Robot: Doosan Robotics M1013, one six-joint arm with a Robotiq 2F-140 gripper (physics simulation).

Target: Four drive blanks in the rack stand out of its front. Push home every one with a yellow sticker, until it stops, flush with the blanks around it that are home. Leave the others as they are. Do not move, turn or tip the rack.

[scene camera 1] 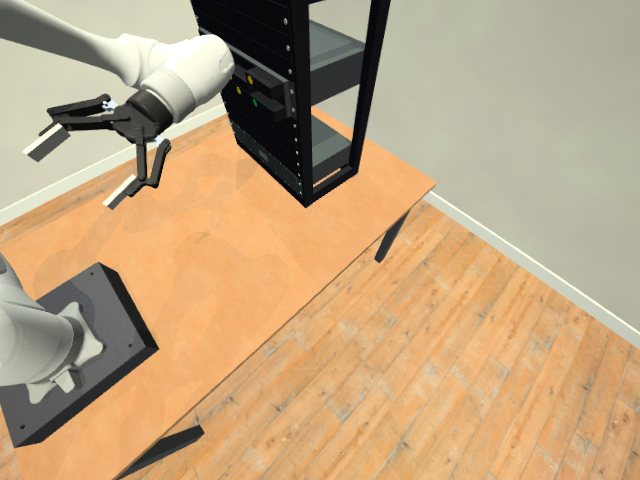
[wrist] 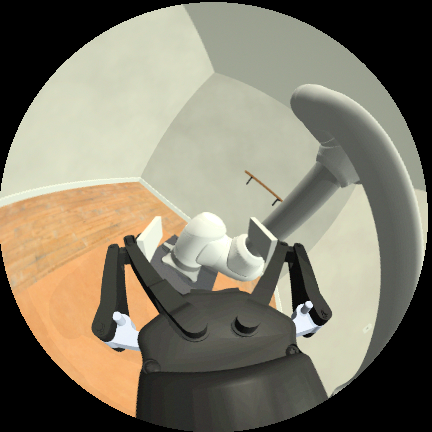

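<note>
The black rack [scene camera 1: 306,155] stands upright at the back of the table. Near mid-height, dark drive blanks stand out of its front. The upper right blank [scene camera 1: 267,83] has a yellow sticker [scene camera 1: 250,79]. The lower right blank [scene camera 1: 271,107] has a green sticker [scene camera 1: 255,102]. Another yellow sticker [scene camera 1: 238,90] shows lower left, and a sliver of yellow shows above it at the arm's edge, where the arm hides part of the blanks. My gripper [scene camera 1: 77,173] [wrist: 205,226] is open and empty, in front of the rack and apart from it, with its fingers pointing away from it. The rack does not show in the wrist view.
The arm's base stands on a dark plate [scene camera 1: 116,330] [wrist: 172,280] on the orange table [scene camera 1: 222,289] [wrist: 75,305]. The arm's last joint [scene camera 1: 193,72] is close to the rack's left front in the scene view. Grey units sit inside the rack. Walls stand behind the table.
</note>
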